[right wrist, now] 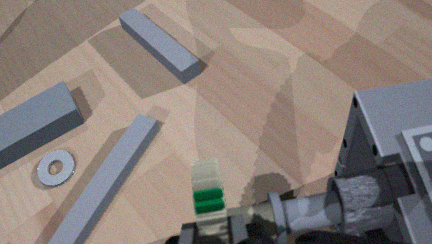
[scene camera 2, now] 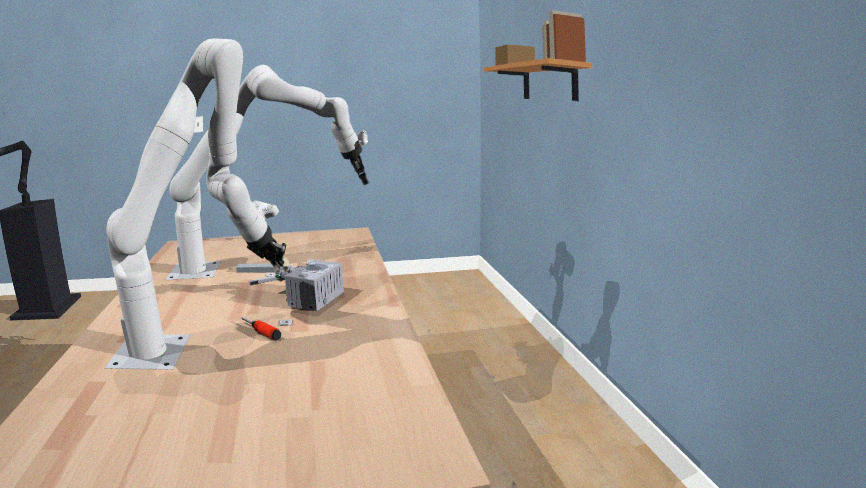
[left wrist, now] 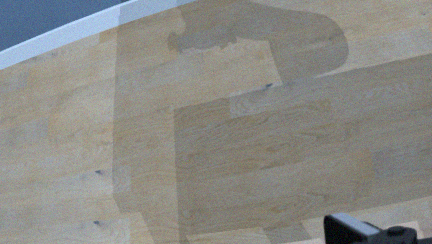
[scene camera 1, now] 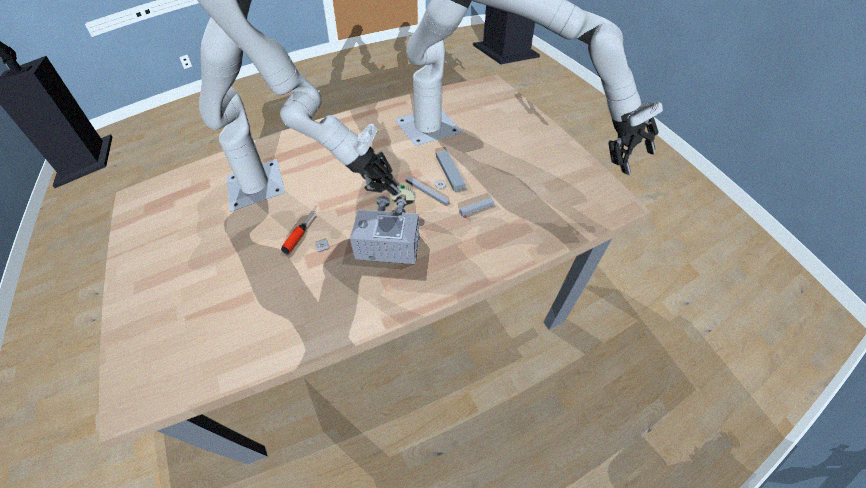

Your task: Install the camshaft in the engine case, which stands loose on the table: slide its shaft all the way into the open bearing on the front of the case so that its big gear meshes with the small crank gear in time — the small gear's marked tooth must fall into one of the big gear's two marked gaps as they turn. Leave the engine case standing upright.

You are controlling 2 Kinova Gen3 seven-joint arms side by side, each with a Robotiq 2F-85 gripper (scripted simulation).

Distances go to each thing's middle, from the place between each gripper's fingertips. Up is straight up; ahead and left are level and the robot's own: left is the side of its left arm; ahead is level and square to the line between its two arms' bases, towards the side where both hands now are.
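Washer (right wrist: 59, 179): 90 mm below my right hand (scene camera 1: 399, 191), 160 mm to the left of it, 30 mm behind it. Short bar (right wrist: 182, 64): 80 mm below my right hand, 200 mm to the left, 90 mm ahead.
Short bar: 220 mm below my left hand (scene camera 1: 639, 163), 320 mm to the right of it, 220 mm behind it. Washer: 230 mm below my left hand, 360 mm to the right, 340 mm behind.
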